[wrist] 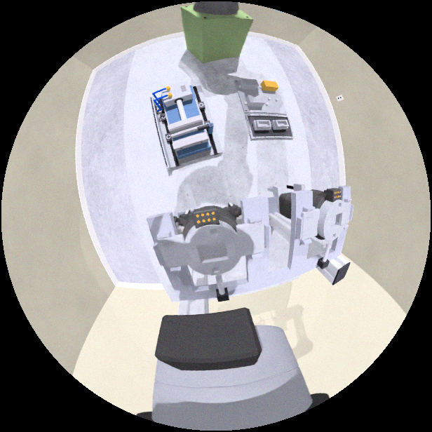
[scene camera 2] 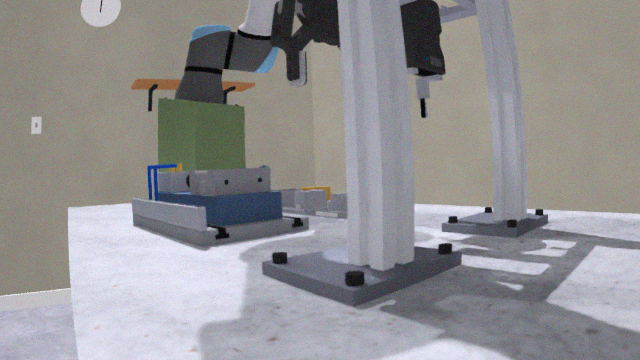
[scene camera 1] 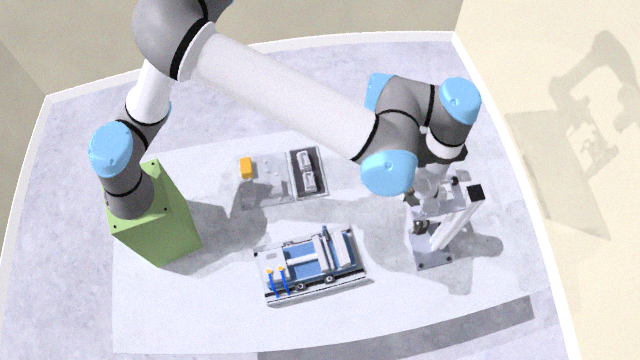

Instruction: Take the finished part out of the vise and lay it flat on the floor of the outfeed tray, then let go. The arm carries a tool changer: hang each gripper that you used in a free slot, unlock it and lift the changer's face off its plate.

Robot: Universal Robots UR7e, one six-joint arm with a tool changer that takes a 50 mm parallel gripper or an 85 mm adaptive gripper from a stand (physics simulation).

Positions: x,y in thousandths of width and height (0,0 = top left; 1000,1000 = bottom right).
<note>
In view: a parallel gripper (wrist: 756,513), an adaptive gripper (scene camera 1: 663,529) and a vise (scene camera 2: 363,582).
The adaptive gripper is seen too in the wrist view (wrist: 492,557). The vise is seen too in scene camera 1 (scene camera 1: 484,746).
</note>
